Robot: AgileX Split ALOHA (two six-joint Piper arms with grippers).
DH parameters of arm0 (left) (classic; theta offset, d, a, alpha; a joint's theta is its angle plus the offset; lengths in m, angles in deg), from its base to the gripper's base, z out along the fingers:
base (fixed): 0 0 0 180
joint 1: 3.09 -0.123 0 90
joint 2: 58.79 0 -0.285 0
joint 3: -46.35 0 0.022 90
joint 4: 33.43 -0.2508 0 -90
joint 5: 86.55 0 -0.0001 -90
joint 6: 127.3 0.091 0 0
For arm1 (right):
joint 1: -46.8 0.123 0 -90
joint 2: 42.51 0 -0.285 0
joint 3: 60.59 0 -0.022 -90
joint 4: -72.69 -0.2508 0 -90
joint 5: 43.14 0 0.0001 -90
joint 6: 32.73 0.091 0 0
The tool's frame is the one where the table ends.
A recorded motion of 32 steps. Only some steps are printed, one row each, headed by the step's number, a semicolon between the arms.
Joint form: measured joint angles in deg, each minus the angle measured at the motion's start. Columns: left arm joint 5, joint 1, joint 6, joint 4, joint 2, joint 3; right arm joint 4, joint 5, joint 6, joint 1, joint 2, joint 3.
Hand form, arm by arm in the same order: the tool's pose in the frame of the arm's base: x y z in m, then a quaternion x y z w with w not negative. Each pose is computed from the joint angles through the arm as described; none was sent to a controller.
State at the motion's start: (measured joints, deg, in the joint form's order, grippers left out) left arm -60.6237 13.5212 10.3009 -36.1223 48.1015 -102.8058; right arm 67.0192 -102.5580 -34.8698 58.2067 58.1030 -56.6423
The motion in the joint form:
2: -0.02 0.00 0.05 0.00 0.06 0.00; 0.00 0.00 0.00 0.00 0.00 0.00
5: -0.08 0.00 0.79 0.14 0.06 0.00; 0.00 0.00 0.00 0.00 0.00 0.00
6: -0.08 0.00 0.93 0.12 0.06 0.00; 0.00 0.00 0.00 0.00 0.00 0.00
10: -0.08 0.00 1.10 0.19 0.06 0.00; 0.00 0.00 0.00 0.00 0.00 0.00
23: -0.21 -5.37 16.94 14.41 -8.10 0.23; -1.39 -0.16 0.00 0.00 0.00 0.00
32: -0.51 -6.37 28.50 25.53 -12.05 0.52; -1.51 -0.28 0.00 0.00 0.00 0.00
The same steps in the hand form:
2: 0.2816 -0.0821 0.1373 -0.20144 0.96911 -0.05829 0.12984; 0.3179 0.0720 0.2742 -0.09779 0.98437 0.05677 0.13504
5: 0.2817 -0.0822 0.1373 -0.19615 0.97012 -0.05831 0.13033; 0.3179 0.0720 0.2742 -0.09779 0.98437 0.05677 0.13504
6: 0.2817 -0.0822 0.1373 -0.19482 0.97039 -0.05806 0.13045; 0.3179 0.0720 0.2742 -0.09779 0.98437 0.05677 0.13504
10: 0.2817 -0.0822 0.1373 -0.19388 0.97058 -0.05817 0.13037; 0.3179 0.0720 0.2742 -0.09779 0.98437 0.05677 0.13504
23: 0.2811 -0.0641 0.1785 -0.20023 0.95484 -0.12578 0.17992; 0.3173 0.0739 0.2744 -0.09320 0.98444 0.06783 0.13267
32: 0.2772 -0.0655 0.1990 -0.18279 0.94495 -0.17366 0.20857; 0.3171 0.0740 0.2743 -0.09287 0.98455 0.06874 0.13155

